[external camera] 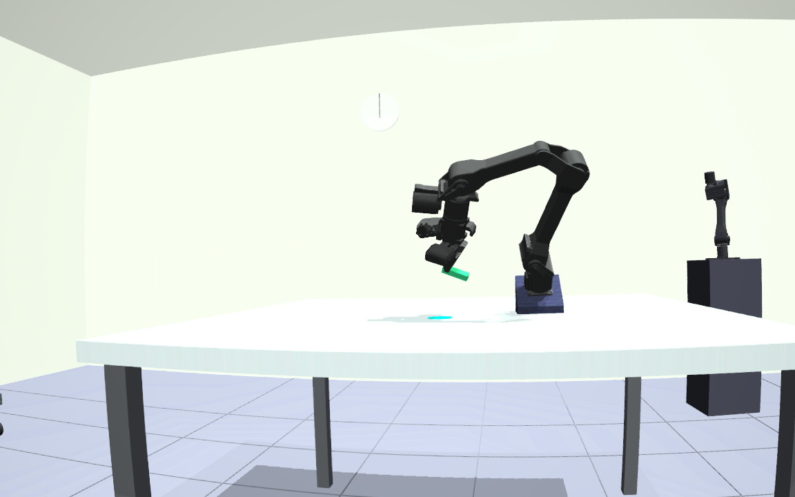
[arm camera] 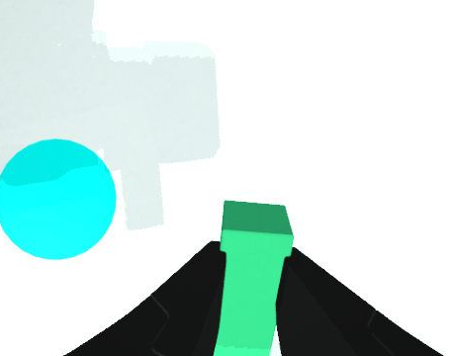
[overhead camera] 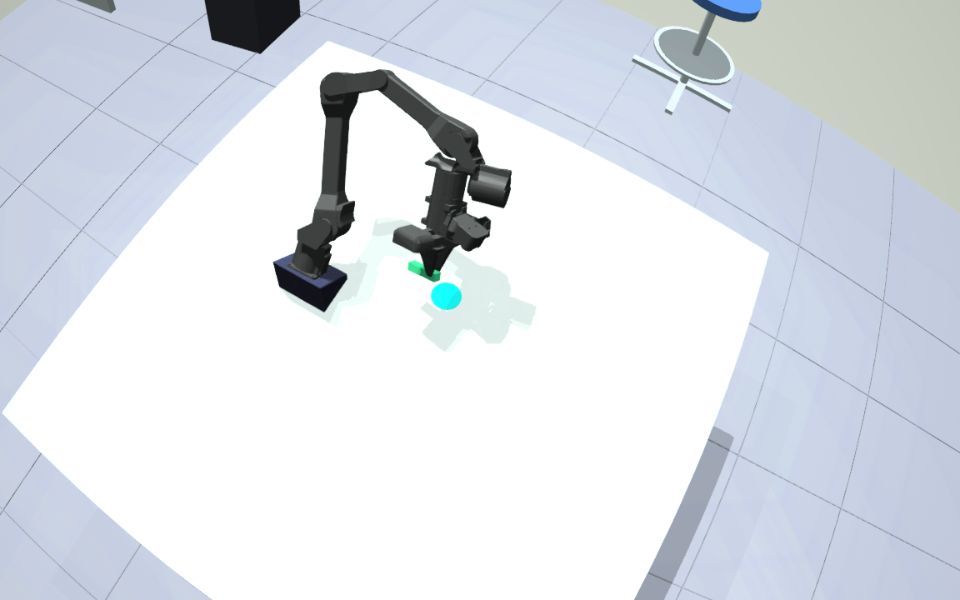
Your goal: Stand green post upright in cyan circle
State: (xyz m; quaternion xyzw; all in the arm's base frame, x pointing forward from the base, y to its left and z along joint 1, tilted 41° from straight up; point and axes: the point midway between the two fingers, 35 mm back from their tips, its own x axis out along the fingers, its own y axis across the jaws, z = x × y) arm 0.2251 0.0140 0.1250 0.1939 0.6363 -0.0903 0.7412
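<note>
My gripper tip is 2 cm short of the cyan circle, 3 cm to the right of it and 11 cm above it. Also, from my gripper tip: green post 2 cm behind, 1 cm below.
</note>
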